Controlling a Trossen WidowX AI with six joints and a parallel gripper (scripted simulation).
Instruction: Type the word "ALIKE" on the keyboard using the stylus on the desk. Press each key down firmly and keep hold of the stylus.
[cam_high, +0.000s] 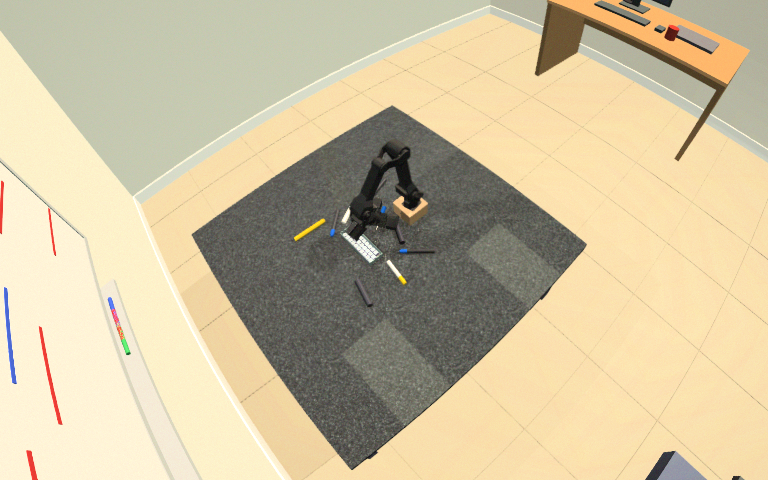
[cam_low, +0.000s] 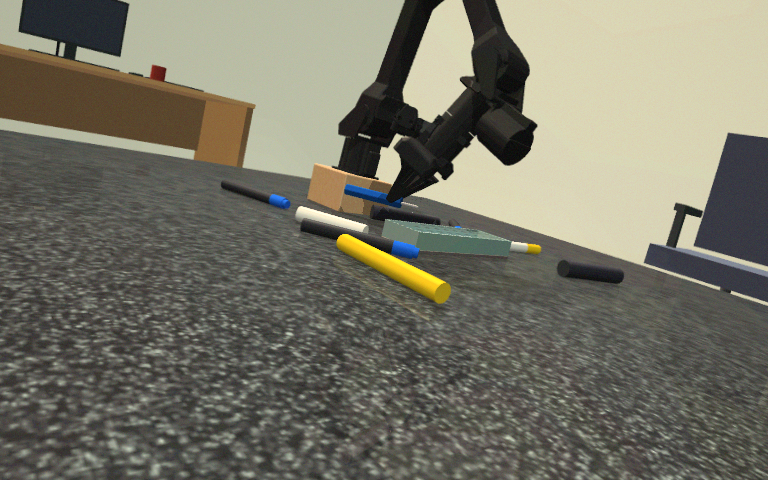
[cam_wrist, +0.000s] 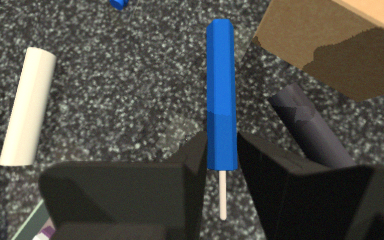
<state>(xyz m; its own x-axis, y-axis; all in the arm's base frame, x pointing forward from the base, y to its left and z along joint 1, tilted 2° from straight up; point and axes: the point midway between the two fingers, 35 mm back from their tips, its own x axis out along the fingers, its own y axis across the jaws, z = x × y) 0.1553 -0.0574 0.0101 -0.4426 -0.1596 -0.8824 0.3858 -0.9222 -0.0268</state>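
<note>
My gripper tip is 12 cm short of the keyboard and 3 cm above it. From my gripper tip the other things lie so: white stick: 15 cm to the right, 3 cm below, 3 cm ahead; then blue stylus: right at my gripper tip; then white-and-yellow marker: 20 cm to the left, 14 cm ahead, 3 cm below.
</note>
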